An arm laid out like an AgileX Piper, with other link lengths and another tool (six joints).
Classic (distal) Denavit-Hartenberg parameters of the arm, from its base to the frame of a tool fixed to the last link. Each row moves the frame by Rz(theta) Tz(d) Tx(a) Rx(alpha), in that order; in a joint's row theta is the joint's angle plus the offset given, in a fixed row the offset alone. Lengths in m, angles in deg.
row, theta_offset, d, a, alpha
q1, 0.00, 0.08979, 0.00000, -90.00
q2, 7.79, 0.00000, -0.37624, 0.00
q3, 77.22, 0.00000, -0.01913, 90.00
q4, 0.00, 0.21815, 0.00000, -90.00
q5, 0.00, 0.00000, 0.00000, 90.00
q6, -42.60, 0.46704, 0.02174, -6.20
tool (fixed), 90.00, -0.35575, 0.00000, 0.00
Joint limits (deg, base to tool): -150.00..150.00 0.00..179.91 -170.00..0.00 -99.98..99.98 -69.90..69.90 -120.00..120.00
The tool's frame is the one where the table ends.
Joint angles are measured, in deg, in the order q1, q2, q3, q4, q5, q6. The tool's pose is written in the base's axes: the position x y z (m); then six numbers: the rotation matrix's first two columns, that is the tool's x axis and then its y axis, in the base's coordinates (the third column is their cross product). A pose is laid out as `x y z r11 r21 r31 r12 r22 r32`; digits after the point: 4 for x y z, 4 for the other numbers.
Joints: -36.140, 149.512, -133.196, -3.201, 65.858, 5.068
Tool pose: 0.4526 -0.3915 0.1043 -0.0439 0.9964 -0.0720 0.9884 0.0538 0.1421
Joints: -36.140, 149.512, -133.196, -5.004, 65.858, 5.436
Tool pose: 0.4508 -0.3941 0.1058 -0.0452 0.9944 -0.0951 0.9907 0.0569 0.1239
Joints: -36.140, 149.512, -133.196, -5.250, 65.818, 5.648
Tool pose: 0.4505 -0.3944 0.1060 -0.0427 0.9942 -0.0984 0.9910 0.0547 0.1225
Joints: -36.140, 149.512, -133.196, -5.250, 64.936, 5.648
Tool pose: 0.4519 -0.3954 0.1065 -0.0428 0.9933 -0.1077 0.9893 0.0572 0.1345
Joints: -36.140, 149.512, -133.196, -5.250, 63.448, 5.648
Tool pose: 0.4543 -0.3969 0.1073 -0.0426 0.9915 -0.1233 0.9861 0.0616 0.1545
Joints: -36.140, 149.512, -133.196, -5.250, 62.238, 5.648
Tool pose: 0.4561 -0.3982 0.1081 -0.0423 0.9898 -0.1360 0.9832 0.0655 0.1706
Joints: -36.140, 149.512, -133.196, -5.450, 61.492, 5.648
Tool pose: 0.4572 -0.3992 0.1088 -0.0429 0.9883 -0.1465 0.9815 0.0691 0.1784
